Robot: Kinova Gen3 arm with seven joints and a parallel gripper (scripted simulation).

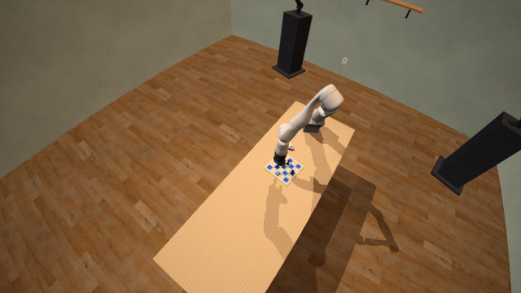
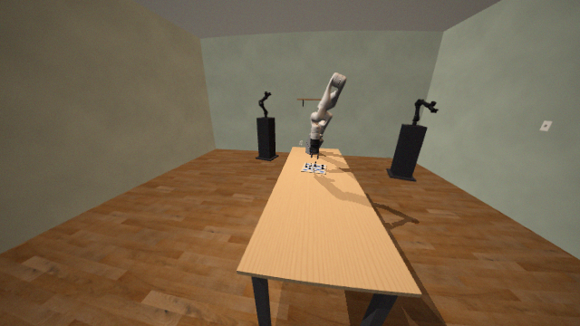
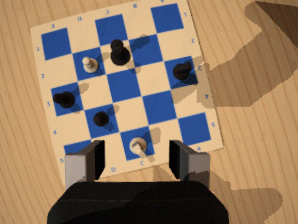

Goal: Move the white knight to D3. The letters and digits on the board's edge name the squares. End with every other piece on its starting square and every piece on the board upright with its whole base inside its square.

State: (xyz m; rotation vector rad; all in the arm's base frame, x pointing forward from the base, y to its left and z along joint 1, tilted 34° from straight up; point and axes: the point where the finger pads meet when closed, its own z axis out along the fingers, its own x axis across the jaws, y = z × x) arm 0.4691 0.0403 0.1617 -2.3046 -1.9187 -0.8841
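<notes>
My gripper is now 1 cm short of the white knight and 12 cm above it. From my hand the other things lie so: chessboard: 7 cm behind, 1 cm to the right, 14 cm below; round white piece: 10 cm behind, 5 cm to the right, 12 cm below; black piece: 11 cm behind, 1 cm to the right, 11 cm below.
</notes>
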